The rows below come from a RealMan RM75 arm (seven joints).
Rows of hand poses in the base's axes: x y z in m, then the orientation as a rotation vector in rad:
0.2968 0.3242 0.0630 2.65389 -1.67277 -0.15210
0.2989 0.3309 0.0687 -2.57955 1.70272 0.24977
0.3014 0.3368 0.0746 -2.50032 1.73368 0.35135
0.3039 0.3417 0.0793 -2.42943 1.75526 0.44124
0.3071 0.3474 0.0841 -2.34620 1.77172 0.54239
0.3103 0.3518 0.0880 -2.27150 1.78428 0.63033
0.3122 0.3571 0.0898 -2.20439 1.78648 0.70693
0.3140 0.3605 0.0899 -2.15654 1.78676 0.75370
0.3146 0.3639 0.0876 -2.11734 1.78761 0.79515
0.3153 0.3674 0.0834 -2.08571 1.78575 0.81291
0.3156 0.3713 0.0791 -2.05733 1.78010 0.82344
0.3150 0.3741 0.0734 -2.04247 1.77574 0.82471
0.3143 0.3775 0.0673 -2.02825 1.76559 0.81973
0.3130 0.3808 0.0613 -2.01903 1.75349 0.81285
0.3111 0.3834 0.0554 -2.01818 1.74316 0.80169
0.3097 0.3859 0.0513 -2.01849 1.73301 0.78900
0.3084 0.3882 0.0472 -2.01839 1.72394 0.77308
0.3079 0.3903 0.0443 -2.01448 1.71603 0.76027
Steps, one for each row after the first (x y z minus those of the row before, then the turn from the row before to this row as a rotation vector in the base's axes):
0.0021 0.0067 0.0057 0.06768 0.03344 -0.04390
0.0025 0.0059 0.0059 0.06713 0.03905 -0.04688
0.0025 0.0049 0.0047 0.06022 0.03589 -0.03943
0.0032 0.0057 0.0048 0.07134 0.04050 -0.04273
0.0032 0.0044 0.0039 0.06200 0.03746 -0.03757
0.0019 0.0053 0.0018 0.05848 0.03139 -0.03022
0.0018 0.0034 0.0001 0.03966 0.01836 -0.02192
0.0006 0.0034 -0.0023 0.03237 0.01828 -0.01763
0.0007 0.0035 -0.0042 0.02365 0.00385 -0.01579
0.0003 0.0039 -0.0043 0.02226 -0.00161 -0.01376
-0.0006 0.0028 -0.0057 0.01147 -0.00420 -0.00752
-0.0007 0.0034 -0.0061 0.01307 -0.01084 -0.00635
-0.0013 0.0033 -0.0060 0.01089 -0.01201 -0.00294
-0.0019 0.0026 -0.0059 0.00387 -0.01238 0.00083
-0.0014 0.0025 -0.0041 0.00264 -0.01309 0.00121
-0.0013 0.0023 -0.0041 0.00134 -0.01480 -0.00003
-0.0005 0.0021 -0.0029 0.00366 -0.01297 -0.00212

